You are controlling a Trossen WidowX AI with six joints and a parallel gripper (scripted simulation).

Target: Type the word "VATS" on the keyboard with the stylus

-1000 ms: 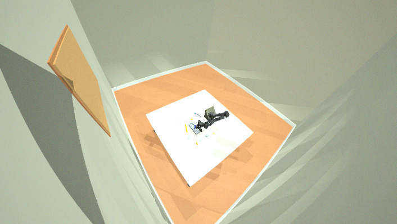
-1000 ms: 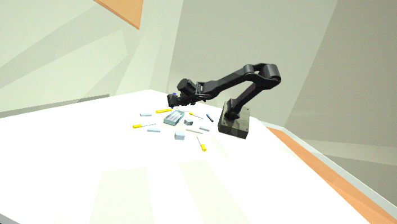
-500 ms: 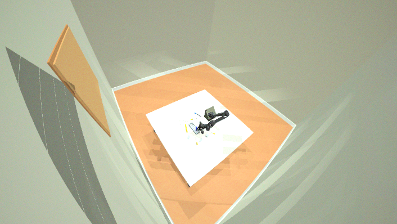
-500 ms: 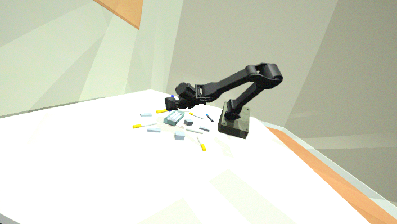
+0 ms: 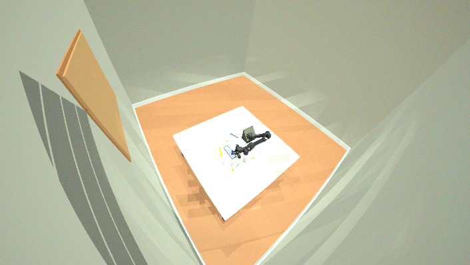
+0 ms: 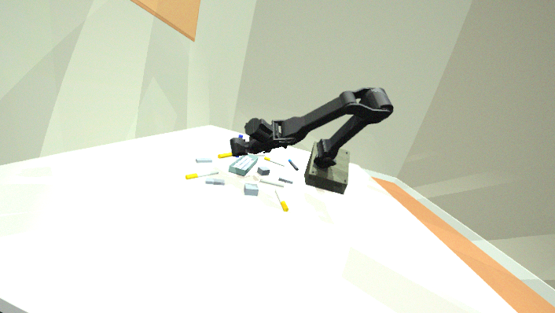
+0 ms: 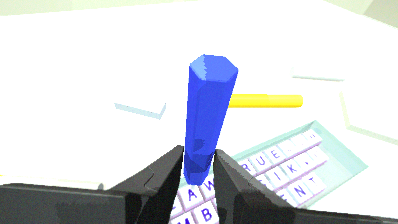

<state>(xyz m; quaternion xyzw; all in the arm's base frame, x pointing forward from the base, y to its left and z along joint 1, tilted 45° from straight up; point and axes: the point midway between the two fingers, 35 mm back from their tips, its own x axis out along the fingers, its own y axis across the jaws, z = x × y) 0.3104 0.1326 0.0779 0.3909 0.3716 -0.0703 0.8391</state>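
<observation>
My gripper tip is 10 mm past the keyboard, 70 mm to the left of it and 70 mm above it. From my gripper tip the other things lie so: blue stylus 20 mm below; then yellow bar 90 mm ahead, 130 mm to the right, 80 mm below; then dark pen 200 mm behind, 310 mm to the right, 80 mm below.
</observation>
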